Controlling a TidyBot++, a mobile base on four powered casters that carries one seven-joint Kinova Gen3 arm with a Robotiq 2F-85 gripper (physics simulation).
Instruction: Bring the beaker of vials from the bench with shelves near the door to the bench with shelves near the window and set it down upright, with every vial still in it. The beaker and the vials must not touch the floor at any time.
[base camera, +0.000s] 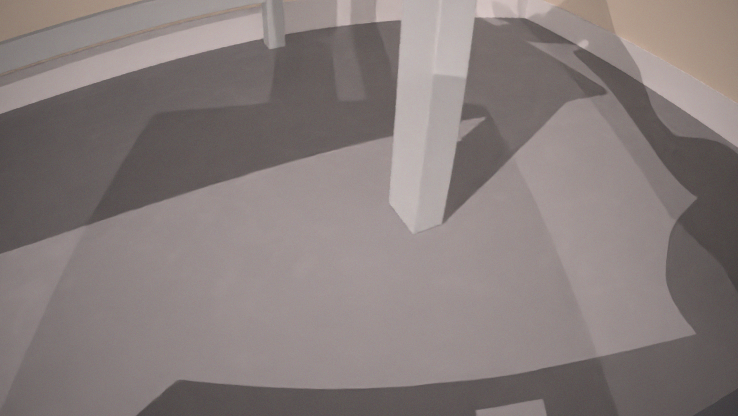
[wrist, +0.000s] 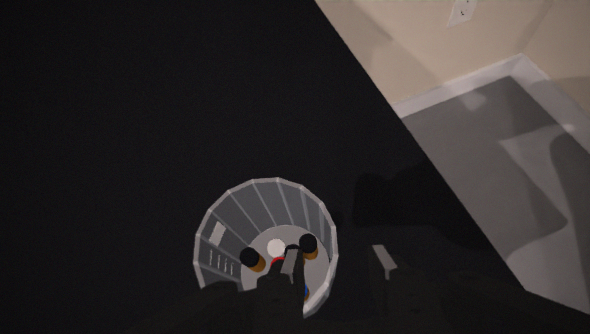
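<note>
The clear beaker stands upright on the black bench top in the wrist view. Several vials are in it: one has a white cap, one a black cap, another a black cap. Bits of red and blue caps show beside the left finger. My gripper is partly open, with nothing held between the fingers. The left finger shows over the beaker's inside, the right finger outside its right wall. Whether the left fingertip is below the rim I cannot tell. The finger hides part of the vials.
The bench top's edge runs diagonally at the right of the wrist view, with grey floor and a wall outlet beyond. In the base view a thick white leg stands close in front, and a thinner leg farther back near the wall.
</note>
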